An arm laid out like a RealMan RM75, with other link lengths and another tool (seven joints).
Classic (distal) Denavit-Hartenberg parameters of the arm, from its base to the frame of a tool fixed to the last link. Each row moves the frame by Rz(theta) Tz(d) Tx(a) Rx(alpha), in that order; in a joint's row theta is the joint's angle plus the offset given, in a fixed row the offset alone. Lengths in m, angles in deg.
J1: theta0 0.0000; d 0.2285; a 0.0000; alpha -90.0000
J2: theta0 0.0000; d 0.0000; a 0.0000; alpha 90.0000
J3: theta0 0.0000; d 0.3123; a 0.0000; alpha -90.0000
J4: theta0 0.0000; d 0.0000; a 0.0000; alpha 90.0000
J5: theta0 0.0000; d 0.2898; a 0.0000; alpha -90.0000
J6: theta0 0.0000; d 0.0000; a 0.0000; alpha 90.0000
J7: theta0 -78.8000; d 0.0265; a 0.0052; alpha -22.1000
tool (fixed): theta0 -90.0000; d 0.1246; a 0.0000; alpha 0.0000
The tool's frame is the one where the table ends.
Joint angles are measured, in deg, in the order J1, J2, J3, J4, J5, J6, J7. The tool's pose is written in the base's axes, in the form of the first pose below.
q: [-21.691, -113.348, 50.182, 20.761, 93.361, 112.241, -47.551]
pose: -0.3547, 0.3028, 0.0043, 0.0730, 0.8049, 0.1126, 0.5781
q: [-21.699, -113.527, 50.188, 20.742, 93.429, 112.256, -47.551]
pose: -0.3540, 0.3025, 0.0028, 0.0723, 0.8043, 0.1116, 0.5792
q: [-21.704, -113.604, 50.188, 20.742, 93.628, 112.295, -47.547]
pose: -0.3538, 0.3021, 0.0019, 0.0718, 0.8045, 0.1099, 0.5792
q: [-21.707, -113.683, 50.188, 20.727, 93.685, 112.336, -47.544]
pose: -0.3535, 0.3018, 0.0012, 0.0714, 0.8042, 0.1091, 0.5798
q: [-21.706, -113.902, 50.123, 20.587, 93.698, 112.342, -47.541]
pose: -0.3530, 0.3012, -0.0007, 0.0698, 0.8029, 0.1091, 0.5818
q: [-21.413, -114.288, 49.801, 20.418, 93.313, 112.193, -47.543]
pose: -0.3535, 0.2995, -0.0028, 0.0662, 0.7995, 0.1159, 0.5856
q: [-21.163, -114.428, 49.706, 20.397, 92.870, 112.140, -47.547]
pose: -0.3542, 0.2984, -0.0030, 0.0648, 0.7973, 0.1210, 0.5878
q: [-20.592, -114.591, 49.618, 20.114, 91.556, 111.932, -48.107]
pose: -0.3568, 0.2964, -0.0027, 0.0558, 0.7920, 0.1331, 0.5932
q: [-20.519, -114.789, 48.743, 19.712, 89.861, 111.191, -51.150]
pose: -0.3584, 0.3013, -0.0005, 0.0290, 0.7837, 0.1489, 0.6024
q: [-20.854, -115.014, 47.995, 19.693, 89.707, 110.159, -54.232]
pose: -0.3580, 0.3082, -0.0011, 0.0035, 0.7820, 0.1523, 0.6044
